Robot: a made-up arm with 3 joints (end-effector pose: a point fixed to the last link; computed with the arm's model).
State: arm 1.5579 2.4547 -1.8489
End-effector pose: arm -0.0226 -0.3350 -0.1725 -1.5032 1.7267 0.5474
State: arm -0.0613 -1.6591 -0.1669
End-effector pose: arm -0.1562 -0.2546 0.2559 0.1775 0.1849 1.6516
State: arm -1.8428 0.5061 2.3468
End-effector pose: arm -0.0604 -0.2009 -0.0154 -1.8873 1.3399 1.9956
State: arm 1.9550 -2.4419 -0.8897
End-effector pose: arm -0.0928 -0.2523 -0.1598 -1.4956 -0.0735 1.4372
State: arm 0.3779 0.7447 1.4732
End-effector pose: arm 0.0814 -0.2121 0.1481 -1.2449 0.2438 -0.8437
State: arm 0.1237 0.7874 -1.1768
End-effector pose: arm -0.0993 -0.4288 0.1423 1.1595 -0.5674 -0.6259
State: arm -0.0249 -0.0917 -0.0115
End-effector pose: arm -0.0236 -0.2406 0.2486 0.0126 0.0254 0.0916
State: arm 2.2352 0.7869 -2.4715
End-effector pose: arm 0.0778 -0.3961 0.0276 -1.3899 1.2112 -2.0460
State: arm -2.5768 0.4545 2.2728
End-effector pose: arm -0.0698 -0.1857 0.0324 1.0078 -1.3466 -2.4568
